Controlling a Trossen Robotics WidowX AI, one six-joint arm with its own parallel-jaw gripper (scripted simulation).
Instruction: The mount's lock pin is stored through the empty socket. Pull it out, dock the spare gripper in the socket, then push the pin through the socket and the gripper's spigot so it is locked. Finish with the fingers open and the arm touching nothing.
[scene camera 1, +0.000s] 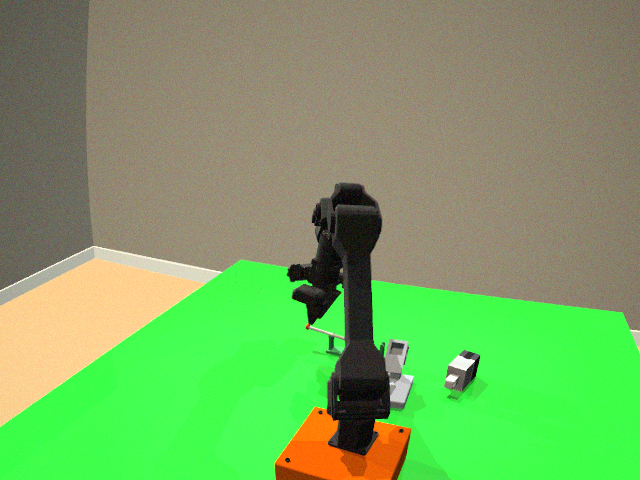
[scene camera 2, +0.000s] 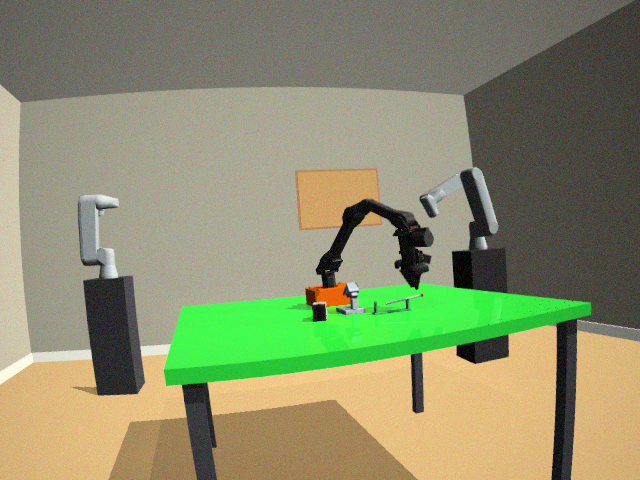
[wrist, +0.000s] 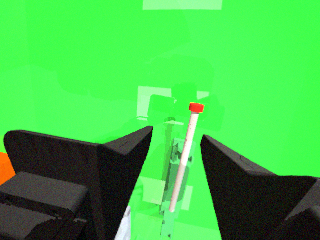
Scene:
my gripper: scene camera 1; scene camera 2; wrist 176, 135
same spot on my gripper: (scene camera 2: 413, 280) = (scene camera 1: 331, 305)

